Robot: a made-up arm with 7 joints. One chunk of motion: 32 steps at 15 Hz.
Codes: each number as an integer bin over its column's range. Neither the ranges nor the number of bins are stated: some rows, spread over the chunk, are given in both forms.
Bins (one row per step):
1: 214 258 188 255 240 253 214
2: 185 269 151 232 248 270 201
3: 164 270 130 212 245 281 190
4: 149 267 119 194 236 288 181
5: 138 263 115 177 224 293 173
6: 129 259 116 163 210 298 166
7: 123 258 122 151 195 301 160
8: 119 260 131 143 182 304 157
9: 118 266 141 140 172 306 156
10: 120 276 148 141 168 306 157
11: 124 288 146 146 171 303 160
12: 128 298 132 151 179 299 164
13: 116 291 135 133 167 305 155
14: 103 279 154 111 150 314 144
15: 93 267 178 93 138 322 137
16: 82 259 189 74 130 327 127
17: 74 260 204 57 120 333 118
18: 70 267 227 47 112 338 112
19: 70 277 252 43 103 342 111
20: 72 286 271 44 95 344 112
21: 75 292 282 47 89 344 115
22: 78 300 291 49 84 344 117
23: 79 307 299 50 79 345 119
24: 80 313 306 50 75 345 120
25: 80 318 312 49 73 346 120
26: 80 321 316 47 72 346 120
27: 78 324 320 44 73 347 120
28: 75 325 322 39 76 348 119
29: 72 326 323 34 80 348 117
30: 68 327 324 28 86 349 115
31: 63 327 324 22 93 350 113
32: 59 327 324 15 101 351 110
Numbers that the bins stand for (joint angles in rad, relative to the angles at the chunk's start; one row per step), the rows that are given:
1: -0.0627 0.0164 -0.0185 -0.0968 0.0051 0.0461 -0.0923
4: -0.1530 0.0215 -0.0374 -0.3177 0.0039 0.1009 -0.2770
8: -0.1947 0.0176 -0.0341 -0.5023 -0.0130 0.1259 -0.4113
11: -0.1877 0.0334 -0.0300 -0.4914 -0.0165 0.1244 -0.3945
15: -0.2308 0.0215 -0.0212 -0.6833 -0.0268 0.1541 -0.5232
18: -0.2627 0.0215 -0.0078 -0.8498 -0.0349 0.1792 -0.6632
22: -0.2516 0.0403 0.0097 -0.8426 -0.0437 0.1886 -0.6352
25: -0.2488 0.0505 0.0155 -0.8426 -0.0471 0.1917 -0.6184
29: -0.2600 0.0550 0.0185 -0.8969 -0.0450 0.1948 -0.6352
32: -0.2780 0.0556 0.0188 -0.9657 -0.0384 0.1995 -0.6743
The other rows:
2: -0.1030 0.0227 -0.0286 -0.1801 0.0077 0.0727 -0.1650
3: -0.1321 0.0232 -0.0344 -0.2525 0.0067 0.0899 -0.2266
5: -0.1683 0.0193 -0.0385 -0.3792 0.0001 0.1087 -0.3217
6: -0.1808 0.0170 -0.0382 -0.4299 -0.0042 0.1165 -0.3609
7: -0.1891 0.0164 -0.0366 -0.4733 -0.0089 0.1212 -0.3945
9: -0.1960 0.0210 -0.0314 -0.5132 -0.0161 0.1291 -0.4169
10: -0.1933 0.0266 -0.0295 -0.5095 -0.0174 0.1291 -0.4113
12: -0.1822 0.0391 -0.0338 -0.4733 -0.0140 0.1181 -0.3721
13: -0.1988 0.0351 -0.0330 -0.5385 -0.0177 0.1275 -0.4225
14: -0.2169 0.0283 -0.0278 -0.6181 -0.0230 0.1416 -0.4841
16: -0.2461 0.0170 -0.0182 -0.7521 -0.0293 0.1619 -0.5792
17: -0.2572 0.0176 -0.0141 -0.8136 -0.0324 0.1713 -0.6296
19: -0.2627 0.0272 -0.0010 -0.8643 -0.0377 0.1854 -0.6687
20: -0.2600 0.0323 0.0042 -0.8607 -0.0403 0.1886 -0.6632
21: -0.2558 0.0357 0.0073 -0.8498 -0.0421 0.1886 -0.6464
23: -0.2502 0.0442 0.0119 -0.8390 -0.0453 0.1901 -0.6240
24: -0.2488 0.0476 0.0138 -0.8390 -0.0465 0.1901 -0.6184
26: -0.2488 0.0522 0.0166 -0.8498 -0.0475 0.1917 -0.6184
27: -0.2516 0.0539 0.0177 -0.8607 -0.0471 0.1932 -0.6184
28: -0.2558 0.0544 0.0182 -0.8788 -0.0462 0.1948 -0.6240
30: -0.2655 0.0556 0.0188 -0.9186 -0.0431 0.1964 -0.6464
31: -0.2725 0.0556 0.0188 -0.9404 -0.0409 0.1979 -0.6576

